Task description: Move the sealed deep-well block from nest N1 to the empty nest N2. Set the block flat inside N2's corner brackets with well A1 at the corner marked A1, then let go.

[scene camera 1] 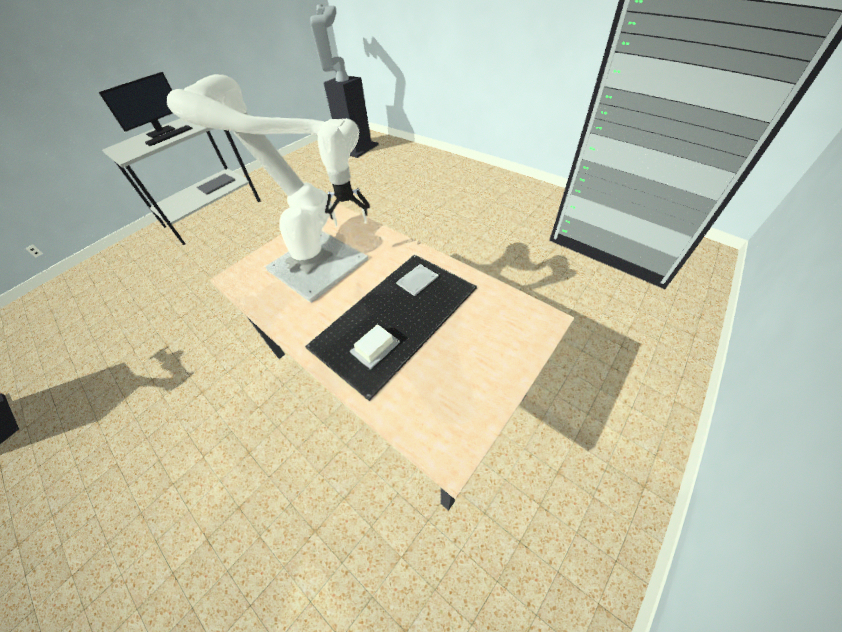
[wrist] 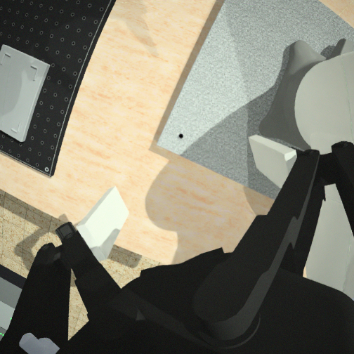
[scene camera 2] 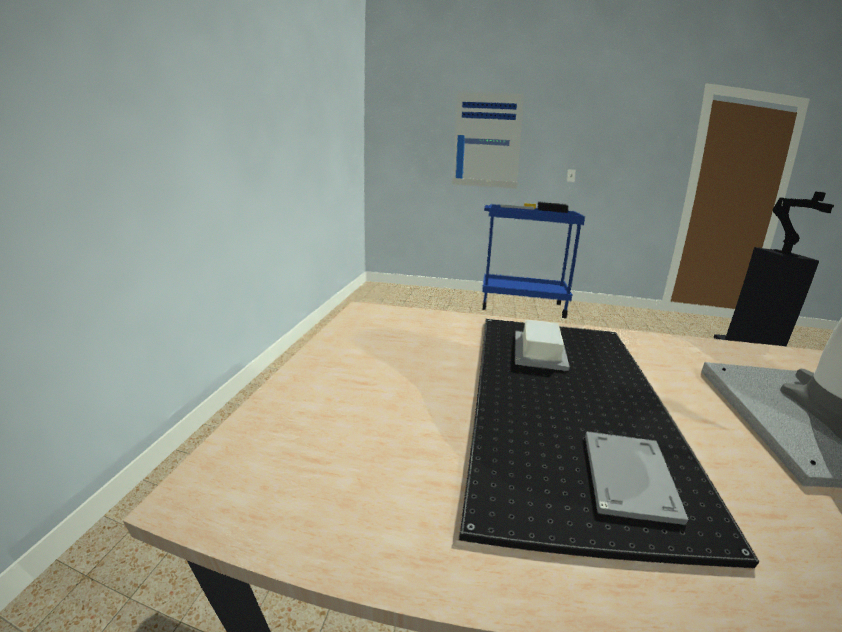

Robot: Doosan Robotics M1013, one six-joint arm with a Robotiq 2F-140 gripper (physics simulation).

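Observation:
The white sealed deep-well block sits on the grey nest N1; its well A1 cannot be made out. The empty grey nest N2 lies flat at the other end of the black board, with raised corner brackets. A small pale label marks its near left corner in scene camera 2. My gripper is open and empty, high above the table edge beside the robot's base, well away from the block and both nests.
The black perforated board carries both nests on the wooden table. The robot's grey base plate is beside it. A server rack stands beyond the table.

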